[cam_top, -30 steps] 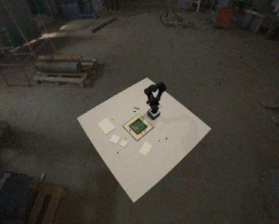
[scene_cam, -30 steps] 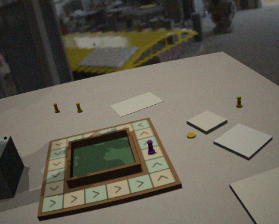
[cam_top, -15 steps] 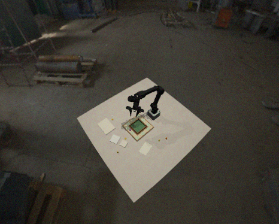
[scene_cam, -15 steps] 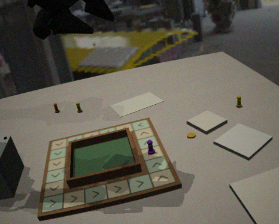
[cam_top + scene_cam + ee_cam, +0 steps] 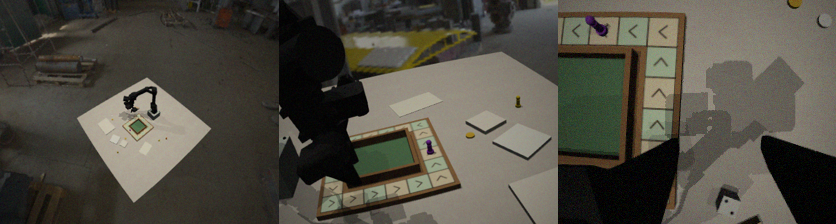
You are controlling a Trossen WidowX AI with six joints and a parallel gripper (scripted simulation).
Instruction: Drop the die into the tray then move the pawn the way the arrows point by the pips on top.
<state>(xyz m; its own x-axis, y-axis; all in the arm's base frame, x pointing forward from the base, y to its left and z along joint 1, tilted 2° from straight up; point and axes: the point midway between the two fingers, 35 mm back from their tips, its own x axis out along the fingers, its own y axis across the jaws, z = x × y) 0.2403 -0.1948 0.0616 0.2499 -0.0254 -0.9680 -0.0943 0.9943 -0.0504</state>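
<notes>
The die lies 100 mm behind my gripper tip, 30 mm to the right of it and 110 mm below it. From my gripper tip the other things lie so: dice tray (20 mm ahead, 190 mm to the left, 120 mm below); white card (150 mm ahead, 460 mm to the left, 130 mm below); purple pawn (130 mm ahead, 170 mm to the left, 100 mm below).
</notes>
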